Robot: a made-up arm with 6 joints. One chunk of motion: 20 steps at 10 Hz.
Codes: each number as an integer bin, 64 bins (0 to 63) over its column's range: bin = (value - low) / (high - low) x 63, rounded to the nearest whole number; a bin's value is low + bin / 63 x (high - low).
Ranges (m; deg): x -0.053..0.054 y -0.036..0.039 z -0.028..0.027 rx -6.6..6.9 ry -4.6..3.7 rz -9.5..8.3
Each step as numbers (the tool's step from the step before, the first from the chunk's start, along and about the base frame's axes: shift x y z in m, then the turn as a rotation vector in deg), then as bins.
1 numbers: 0.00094 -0.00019 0.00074 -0.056 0.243 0.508
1 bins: 32 30 33 31 37 35
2 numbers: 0.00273 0.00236 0.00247 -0.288 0.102 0.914
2 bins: 33 32 35 29 36 37
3 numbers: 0.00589 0.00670 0.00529 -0.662 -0.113 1.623
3 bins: 35 36 38 28 34 39
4 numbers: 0.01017 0.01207 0.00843 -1.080 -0.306 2.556
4 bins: 37 40 42 26 33 43
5 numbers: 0.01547 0.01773 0.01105 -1.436 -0.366 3.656
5 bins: 40 45 45 24 32 47
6 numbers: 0.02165 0.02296 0.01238 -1.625 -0.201 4.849
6 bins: 44 50 46 23 33 51
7 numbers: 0.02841 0.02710 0.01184 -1.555 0.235 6.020
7 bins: 48 53 46 24 37 55
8 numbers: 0.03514 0.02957 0.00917 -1.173 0.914 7.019
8 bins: 52 55 43 25 42 58
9 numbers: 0.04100 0.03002 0.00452 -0.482 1.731 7.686
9 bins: 55 55 37 29 48 61
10 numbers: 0.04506 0.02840 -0.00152 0.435 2.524 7.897
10 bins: 58 54 30 33 54 62
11 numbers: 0.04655 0.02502 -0.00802 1.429 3.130 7.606
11 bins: 59 51 23 37 59 61
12 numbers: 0.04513 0.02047 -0.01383 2.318 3.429 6.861
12 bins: 58 47 16 42 61 58
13 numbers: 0.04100 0.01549 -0.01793 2.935 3.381 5.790
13 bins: 55 43 12 44 61 54
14 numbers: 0.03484 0.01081 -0.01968 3.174 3.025 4.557
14 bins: 52 39 10 46 58 50
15 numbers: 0.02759 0.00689 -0.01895 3.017 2.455 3.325
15 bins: 47 36 10 45 54 45
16 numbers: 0.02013 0.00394 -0.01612 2.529 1.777 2.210
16 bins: 43 34 14 43 48 41
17 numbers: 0.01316 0.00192 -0.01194 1.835 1.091 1.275
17 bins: 39 32 18 39 43 38
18 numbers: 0.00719 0.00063 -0.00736 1.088 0.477 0.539
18 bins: 35 31 24 36 39 36
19 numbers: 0.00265 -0.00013 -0.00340 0.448 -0.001 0.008
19 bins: 33 30 28 33 35 34
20 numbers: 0.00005 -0.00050 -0.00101 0.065 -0.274 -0.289
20 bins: 31 30 31 31 33 33
